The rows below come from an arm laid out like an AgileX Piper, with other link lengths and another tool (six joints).
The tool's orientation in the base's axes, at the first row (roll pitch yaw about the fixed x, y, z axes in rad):
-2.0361 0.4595 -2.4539
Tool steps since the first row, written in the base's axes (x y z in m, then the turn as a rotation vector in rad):
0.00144 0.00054 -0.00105 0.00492 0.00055 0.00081
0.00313 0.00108 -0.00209 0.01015 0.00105 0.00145
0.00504 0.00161 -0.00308 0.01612 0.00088 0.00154
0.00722 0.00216 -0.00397 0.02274 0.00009 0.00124
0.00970 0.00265 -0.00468 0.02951 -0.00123 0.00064
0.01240 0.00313 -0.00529 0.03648 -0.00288 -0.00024
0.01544 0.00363 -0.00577 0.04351 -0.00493 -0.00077
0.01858 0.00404 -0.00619 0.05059 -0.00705 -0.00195
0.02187 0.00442 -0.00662 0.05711 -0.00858 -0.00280
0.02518 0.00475 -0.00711 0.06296 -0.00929 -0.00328
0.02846 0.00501 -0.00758 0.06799 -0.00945 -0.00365
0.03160 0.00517 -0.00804 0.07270 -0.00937 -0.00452
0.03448 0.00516 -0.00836 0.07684 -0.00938 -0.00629
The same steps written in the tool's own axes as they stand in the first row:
-0.00084 0.00120 0.00116 -0.00408 -0.00021 0.00291
-0.00186 0.00239 0.00249 -0.00827 -0.00032 0.00614
-0.00304 0.00354 0.00396 -0.01235 -0.00036 0.01051
-0.00447 0.00463 0.00558 -0.01635 -0.00045 0.01585
-0.00615 0.00554 0.00738 -0.02002 -0.00062 0.02171
-0.00802 0.00638 0.00930 -0.02352 -0.00075 0.02803
-0.01020 0.00712 0.01141 -0.02699 -0.00140 0.03446
-0.01242 0.00777 0.01361 -0.03016 -0.00157 0.04124
-0.01472 0.00842 0.01594 -0.03343 -0.00167 0.04715
-0.01699 0.00908 0.01833 -0.03686 -0.00158 0.05196
-0.01920 0.00968 0.02074 -0.04009 -0.00127 0.05582
-0.02126 0.01021 0.02310 -0.04301 -0.00043 0.05952
-0.02311 0.01052 0.02531 -0.04509 0.00107 0.06323

